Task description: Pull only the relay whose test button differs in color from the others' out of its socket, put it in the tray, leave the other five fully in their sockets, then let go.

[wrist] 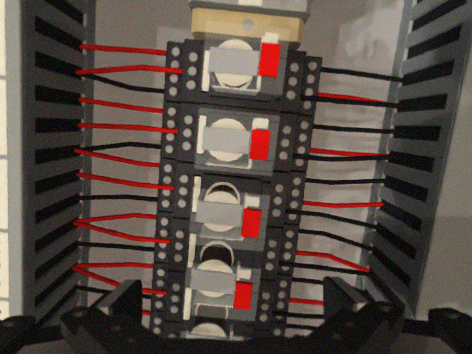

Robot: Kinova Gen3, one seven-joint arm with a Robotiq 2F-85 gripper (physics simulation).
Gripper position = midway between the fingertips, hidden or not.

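Note:
You'd see the gripper (233,298) here, and there's a grey relay panel (366,43) too.

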